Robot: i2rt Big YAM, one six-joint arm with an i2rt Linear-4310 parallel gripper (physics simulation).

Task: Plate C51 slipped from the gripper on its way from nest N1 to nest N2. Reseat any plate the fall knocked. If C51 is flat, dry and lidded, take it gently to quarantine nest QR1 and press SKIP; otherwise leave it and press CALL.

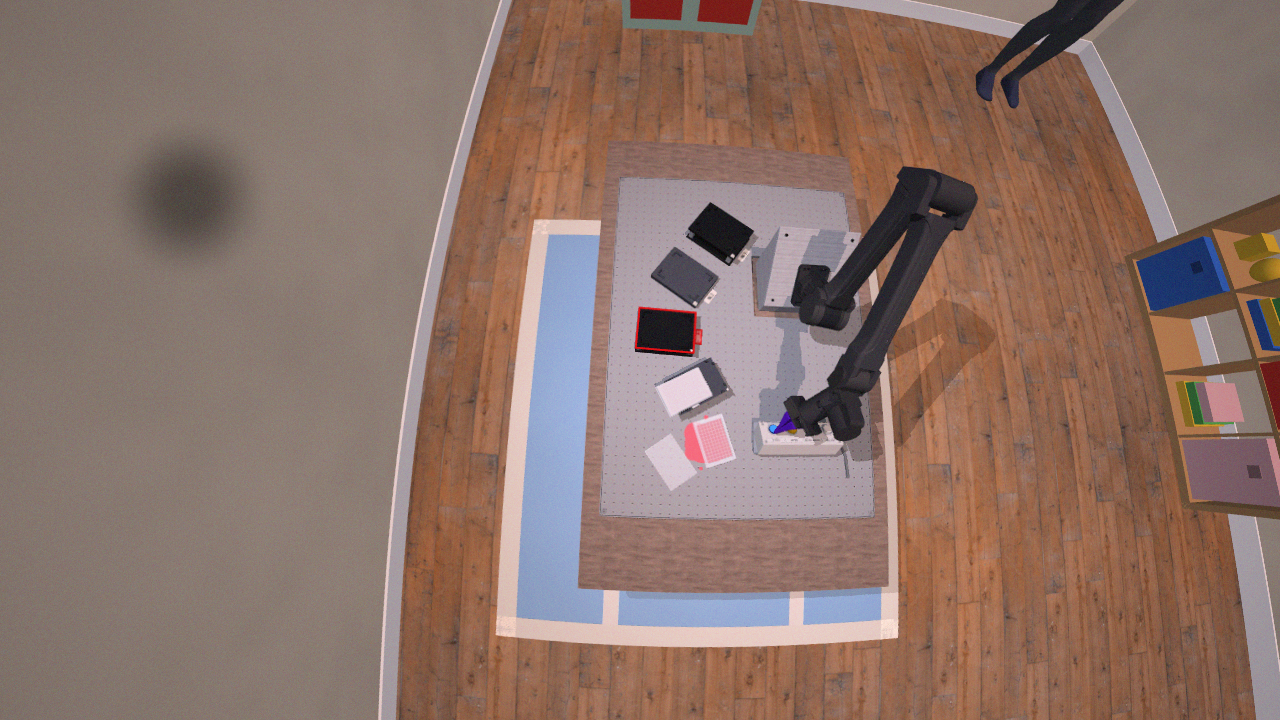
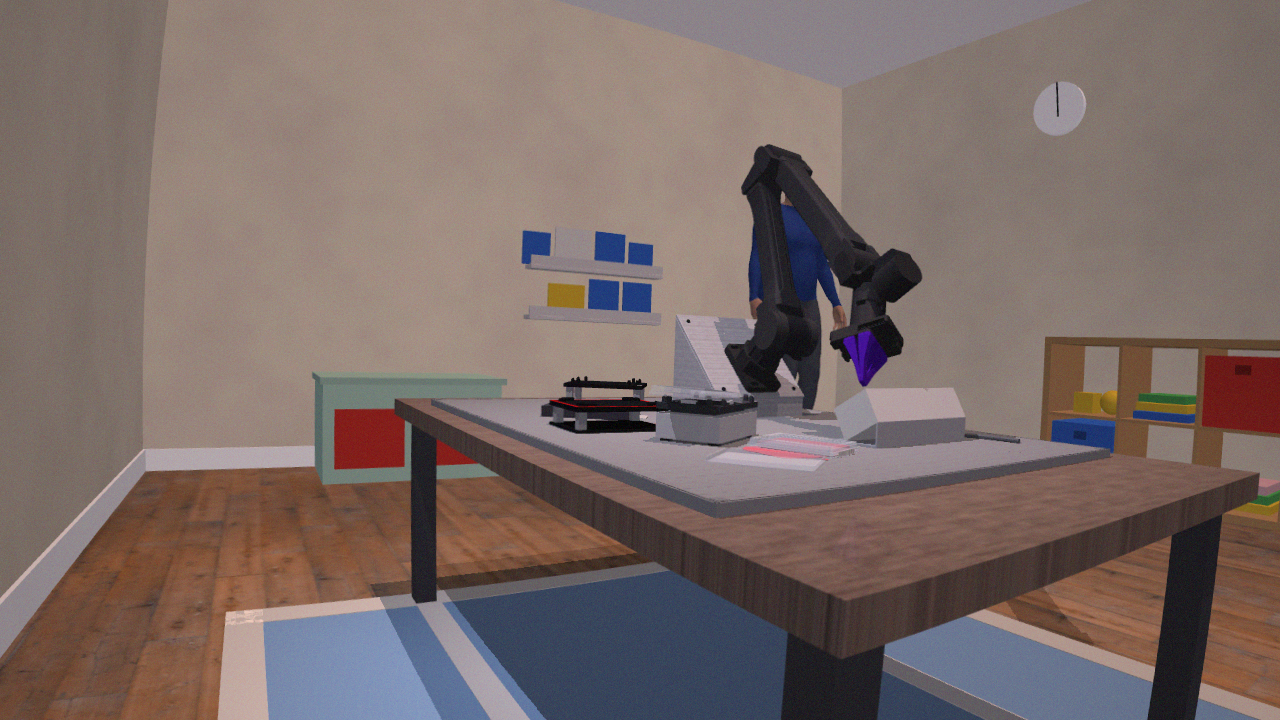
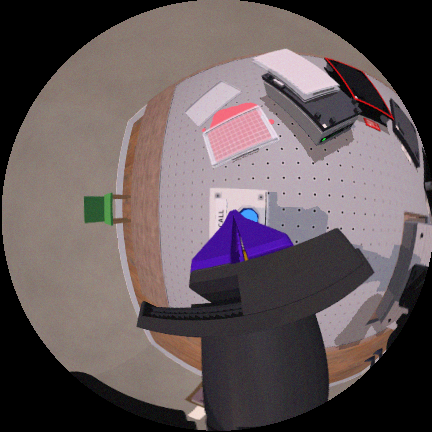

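A plate with a pink grid lies lidless on the board, beside a pink spill. A clear-white lid lies apart from it. A white lidded plate sits on a grey nest device, overhanging one side. The button box has a CALL label beside a blue button. My gripper is shut and empty, its tips just above the box near the blue button; contact is unclear.
A red-framed black nest, a dark grey nest and a black nest stand along the board. A white sloped panel stands by the arm's base. A person stands behind the arm.
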